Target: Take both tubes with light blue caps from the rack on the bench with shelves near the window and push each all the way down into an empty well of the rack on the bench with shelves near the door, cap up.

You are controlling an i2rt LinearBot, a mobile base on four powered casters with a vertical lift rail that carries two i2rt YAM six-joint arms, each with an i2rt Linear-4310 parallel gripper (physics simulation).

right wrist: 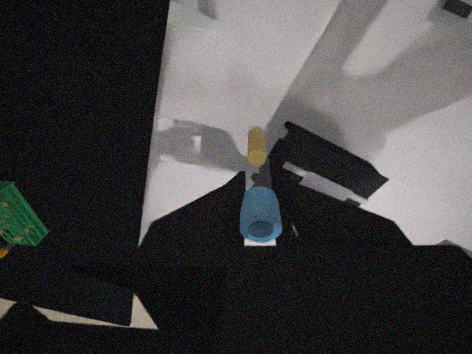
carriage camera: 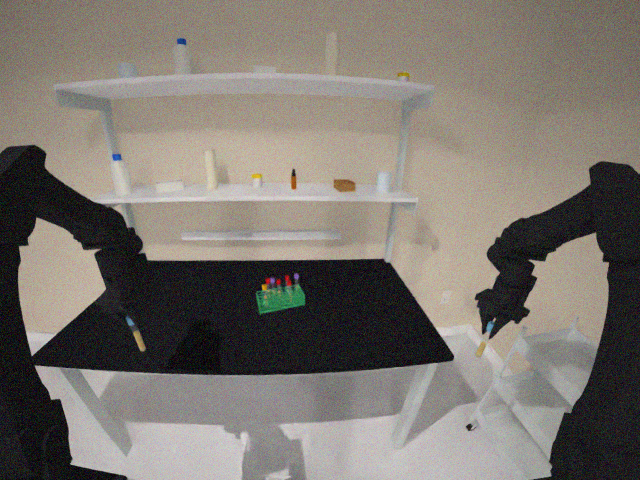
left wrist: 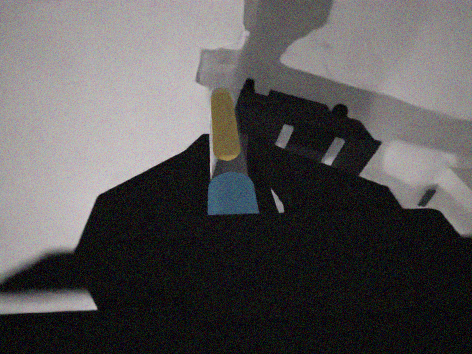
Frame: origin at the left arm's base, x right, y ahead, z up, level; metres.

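Where they show: left gripper, fingertip midpoint: [carriage camera: 136, 327] [left wrist: 228, 146]; right gripper, fingertip midpoint: [right wrist: 258, 180] [carriage camera: 487, 335].
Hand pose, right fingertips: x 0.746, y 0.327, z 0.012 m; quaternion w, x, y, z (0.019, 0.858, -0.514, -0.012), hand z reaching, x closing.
Each offset is from my right fingertips to the top centre of the thing. Level surfaces: height alone.
My left gripper [carriage camera: 127, 316] is shut on a tube with a light blue cap @[dy -0.011, dx -0.848, dz +0.039 m] [carriage camera: 136, 333] [left wrist: 230, 195]; it hangs tilted, cap up, in front of the left part of the bench top. My right gripper [carriage camera: 489, 330] is shut on the other tube with a light blue cap @[dy +0.000, dx +0.001, dz +0.039 m] [carriage camera: 481, 347] [right wrist: 260, 212]; it hangs tilted, cap up, beyond the bench's right edge. Both tubes have yellowish contents. A green rack @[dy +0.460, dx -0.575, dz -0.213 m] [carriage camera: 281, 299] [right wrist: 22, 215] stands on the black bench top @[dz -0.271 m] [carriage camera: 330, 341], holding several tubes with red, purple and orange caps. Which bench this is I cannot tell.
Two shelves [carriage camera: 248, 85] [carriage camera: 289, 194] with bottles and small containers rise over the bench's back. A pale frame-like object [carriage camera: 511, 356] stands on the floor at the right. The bench's front edge lies between the two arms.
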